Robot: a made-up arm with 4 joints. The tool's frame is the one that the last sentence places.
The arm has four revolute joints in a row. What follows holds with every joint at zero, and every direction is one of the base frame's. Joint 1 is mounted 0.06 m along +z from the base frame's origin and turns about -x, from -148.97 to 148.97 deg. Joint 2 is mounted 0.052 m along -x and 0.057 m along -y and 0.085 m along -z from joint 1 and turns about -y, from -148.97 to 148.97 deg. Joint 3 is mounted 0.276 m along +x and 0.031 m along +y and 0.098 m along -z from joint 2 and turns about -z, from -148.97 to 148.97 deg. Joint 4 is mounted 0.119 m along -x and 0.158 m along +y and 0.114 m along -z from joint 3 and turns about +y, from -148.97 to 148.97 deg. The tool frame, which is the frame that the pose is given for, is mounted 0.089 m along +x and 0.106 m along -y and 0.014 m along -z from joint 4; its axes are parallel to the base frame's.
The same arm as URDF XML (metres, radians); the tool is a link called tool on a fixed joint. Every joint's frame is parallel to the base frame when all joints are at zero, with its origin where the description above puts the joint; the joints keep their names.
<robot name="arm">
<joint name="joint 1" type="revolute"><parent link="base_link"/><child link="link1"/><origin xyz="0 0 0.06" rpy="0 0 0"/><axis xyz="-1 0 0"/><limit lower="-2.6" upper="2.6"/></joint>
<joint name="joint 2" type="revolute"><parent link="link1"/><child link="link2"/><origin xyz="-0.052 -0.057 -0.085" rpy="0 0 0"/><axis xyz="0 -1 0"/><limit lower="-2.6" upper="2.6"/></joint>
<joint name="joint 3" type="revolute"><parent link="link2"/><child link="link3"/><origin xyz="0.276 0.031 -0.098" rpy="0 0 0"/><axis xyz="0 0 -1"/><limit lower="-2.6" upper="2.6"/></joint>
<joint name="joint 4" type="revolute"><parent link="link3"/><child link="link4"/><origin xyz="-0.119 0.158 -0.114" rpy="0 0 0"/><axis xyz="0 1 0"/><limit lower="-2.6" upper="2.6"/></joint>
<joint name="tool_joint" type="fixed"><parent link="link4"/><child link="tool"/><origin xyz="0.089 -0.106 -0.014" rpy="0 0 0"/></joint>
<link name="base_link"/>
<link name="link1"/>
<link name="link2"/>
<link name="link3"/>
<link name="link4"/>
<link name="tool"/>
</robot>

